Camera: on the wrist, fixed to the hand. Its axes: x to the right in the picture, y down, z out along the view.
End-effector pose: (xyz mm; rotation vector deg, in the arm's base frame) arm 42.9 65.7 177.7 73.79 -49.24 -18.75
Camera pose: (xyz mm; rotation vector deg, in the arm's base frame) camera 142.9 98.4 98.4 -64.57 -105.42 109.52
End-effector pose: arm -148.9 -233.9 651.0 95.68 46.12 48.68
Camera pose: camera -231.7 -153.9 586.9 -55.73 109.58 -71.83
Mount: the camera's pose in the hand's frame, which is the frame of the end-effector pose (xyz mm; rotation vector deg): 14.9 -88.2 -96.7 -0.04 -12.75 177.92
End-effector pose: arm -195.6 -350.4 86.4 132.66 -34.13 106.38
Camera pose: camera -248.6 -241.3 137.7 18.60 101.11 -1.47
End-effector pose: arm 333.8 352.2 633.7 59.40 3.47 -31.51
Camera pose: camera 326.1 392.2 508.4 2.57 -84.31 122.04
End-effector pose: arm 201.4 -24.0 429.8 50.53 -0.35 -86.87
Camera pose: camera 178.4 26.8 310.5 -5.79 -55.64 77.52
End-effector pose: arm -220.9 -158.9 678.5 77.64 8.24 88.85
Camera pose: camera -242.3 -58.4 596.0 -14.90 78.41 -63.01
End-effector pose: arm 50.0 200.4 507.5 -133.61 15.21 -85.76
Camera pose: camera -34.3 257.6 591.1 6.01 110.59 31.23
